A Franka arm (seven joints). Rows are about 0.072 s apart.
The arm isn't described. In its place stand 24 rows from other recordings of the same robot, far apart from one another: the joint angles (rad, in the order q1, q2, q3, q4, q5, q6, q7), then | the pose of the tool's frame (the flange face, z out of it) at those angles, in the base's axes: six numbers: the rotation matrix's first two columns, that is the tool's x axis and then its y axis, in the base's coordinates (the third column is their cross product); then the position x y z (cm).
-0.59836, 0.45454, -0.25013, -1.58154, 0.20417, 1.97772, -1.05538 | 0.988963 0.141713 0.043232 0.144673 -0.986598 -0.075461 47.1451 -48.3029 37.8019
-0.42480, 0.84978, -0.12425, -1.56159, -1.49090, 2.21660, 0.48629 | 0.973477 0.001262 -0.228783 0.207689 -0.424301 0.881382 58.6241 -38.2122 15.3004
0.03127, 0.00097, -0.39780, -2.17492, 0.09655, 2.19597, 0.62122 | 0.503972 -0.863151 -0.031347 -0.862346 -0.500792 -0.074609 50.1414 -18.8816 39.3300
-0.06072, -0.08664, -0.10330, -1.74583, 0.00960, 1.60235, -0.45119 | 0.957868 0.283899 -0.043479 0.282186 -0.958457 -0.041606 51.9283 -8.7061 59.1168
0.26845, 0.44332, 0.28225, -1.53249, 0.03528, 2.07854, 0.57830 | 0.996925 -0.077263 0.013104 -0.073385 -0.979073 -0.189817 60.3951 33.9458 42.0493
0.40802, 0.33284, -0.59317, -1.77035, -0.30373, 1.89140, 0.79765 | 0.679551 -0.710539 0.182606 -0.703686 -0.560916 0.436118 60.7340 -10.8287 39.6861
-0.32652, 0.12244, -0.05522, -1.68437, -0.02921, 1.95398, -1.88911 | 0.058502 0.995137 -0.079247 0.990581 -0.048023 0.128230 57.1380 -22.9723 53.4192
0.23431, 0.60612, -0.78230, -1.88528, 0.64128, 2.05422, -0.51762 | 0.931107 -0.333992 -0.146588 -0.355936 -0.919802 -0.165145 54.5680 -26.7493 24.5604
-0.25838, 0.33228, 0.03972, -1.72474, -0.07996, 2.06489, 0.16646 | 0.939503 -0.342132 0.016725 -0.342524 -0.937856 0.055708 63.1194 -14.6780 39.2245
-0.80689, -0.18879, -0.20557, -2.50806, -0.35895, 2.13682, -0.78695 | 0.954156 0.001270 -0.299306 0.005083 -0.999916 0.011963 21.5225 -37.0561 33.6574
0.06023, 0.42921, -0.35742, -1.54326, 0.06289, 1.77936, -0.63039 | 0.928092 0.323299 -0.184725 0.324142 -0.945638 -0.026470 63.7473 -15.7876 40.4390
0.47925, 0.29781, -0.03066, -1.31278, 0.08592, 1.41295, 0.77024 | 0.929900 -0.312509 -0.193969 -0.302248 -0.949765 0.081200 55.6413 28.2355 55.6265
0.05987, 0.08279, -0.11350, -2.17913, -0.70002, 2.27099, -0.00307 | 0.923046 0.367828 -0.112643 0.372173 -0.779782 0.503417 54.7910 -4.5167 35.8698
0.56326, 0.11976, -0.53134, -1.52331, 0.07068, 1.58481, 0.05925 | 0.998721 -0.027744 -0.042280 -0.028086 -0.999577 -0.007506 58.4970 4.3504 58.8472
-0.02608, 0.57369, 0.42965, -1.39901, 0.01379, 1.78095, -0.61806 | 0.565362 0.824607 0.019716 0.795165 -0.538511 -0.278779 65.4652 22.0806 38.5850
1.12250, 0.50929, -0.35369, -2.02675, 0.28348, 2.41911, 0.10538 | 0.885945 0.458405 -0.070477 0.459955 -0.887917 0.006656 42.2887 41.3925 20.0944
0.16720, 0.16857, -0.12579, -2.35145, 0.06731, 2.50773, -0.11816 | 0.994259 0.106647 -0.008679 0.106463 -0.994128 -0.019386 51.1399 2.0030 25.9155
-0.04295, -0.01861, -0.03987, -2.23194, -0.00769, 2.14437, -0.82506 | 0.732199 0.679197 -0.050747 0.677572 -0.733956 -0.046961 51.2093 -4.2861 37.3609
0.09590, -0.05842, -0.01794, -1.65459, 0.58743, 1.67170, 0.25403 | 0.978778 -0.187441 -0.082822 -0.201663 -0.809219 -0.551812 54.0271 9.6149 64.2360
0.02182, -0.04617, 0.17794, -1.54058, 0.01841, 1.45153, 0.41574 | 0.976087 -0.212882 -0.043992 -0.212724 -0.977077 0.008285 51.6552 10.9340 65.2967
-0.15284, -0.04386, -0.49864, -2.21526, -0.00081, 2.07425, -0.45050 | 0.977364 -0.194505 -0.083231 -0.199939 -0.977793 -0.062809 40.4564 -30.9678 38.5600
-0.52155, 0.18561, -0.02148, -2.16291, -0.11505, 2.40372, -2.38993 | -0.351531 0.931232 -0.096088 0.936142 0.350543 -0.027541 48.3125 -29.2351 31.5770
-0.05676, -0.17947, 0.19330, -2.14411, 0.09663, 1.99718, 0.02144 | 0.996946 0.073039 0.027654 0.074483 -0.995683 -0.055394 49.7120 7.7861 48.1726
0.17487, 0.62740, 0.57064, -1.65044, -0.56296, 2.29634, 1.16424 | 0.966974 -0.180436 0.180012 -0.172263 -0.983211 -0.060181 55.2446 42.0571 30.3632
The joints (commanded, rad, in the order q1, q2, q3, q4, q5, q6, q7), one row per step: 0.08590, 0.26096, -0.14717, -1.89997, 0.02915, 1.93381, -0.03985; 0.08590, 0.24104, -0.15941, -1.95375, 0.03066, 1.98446, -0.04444; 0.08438, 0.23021, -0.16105, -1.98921, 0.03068, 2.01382, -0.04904; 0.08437, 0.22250, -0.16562, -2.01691, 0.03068, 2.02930, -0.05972; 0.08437, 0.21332, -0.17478, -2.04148, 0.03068, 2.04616, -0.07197; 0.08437, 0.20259, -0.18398, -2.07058, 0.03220, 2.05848, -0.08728; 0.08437, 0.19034, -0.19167, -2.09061, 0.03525, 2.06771, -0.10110; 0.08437, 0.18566, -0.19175, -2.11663, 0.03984, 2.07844, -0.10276; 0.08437, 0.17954, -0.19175, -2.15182, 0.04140, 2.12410, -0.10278; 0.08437, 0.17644, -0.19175, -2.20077, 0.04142, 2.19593, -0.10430
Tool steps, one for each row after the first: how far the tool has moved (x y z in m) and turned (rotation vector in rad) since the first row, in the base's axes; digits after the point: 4 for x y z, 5 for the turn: -0.0092, -0.0072, -0.0079, 0.00024, -0.01709, -0.00959; -0.0158, -0.0091, -0.0148, 0.00165, -0.02182, -0.00918; -0.0222, -0.0116, -0.0210, 0.00411, -0.01746, -0.00404; -0.0278, -0.0166, -0.0248, 0.00575, -0.01917, -0.00169; -0.0354, -0.0214, -0.0300, 0.01040, -0.01360, 0.00234; -0.0407, -0.0252, -0.0308, 0.01602, -0.01567, 0.00569; -0.0474, -0.0247, -0.0382, 0.02152, -0.00565, 0.00324; -0.0530, -0.0246, -0.0462, 0.02081, -0.02221, 0.00138; -0.0605, -0.0247, -0.0592, 0.01689, -0.04786, 0.00183
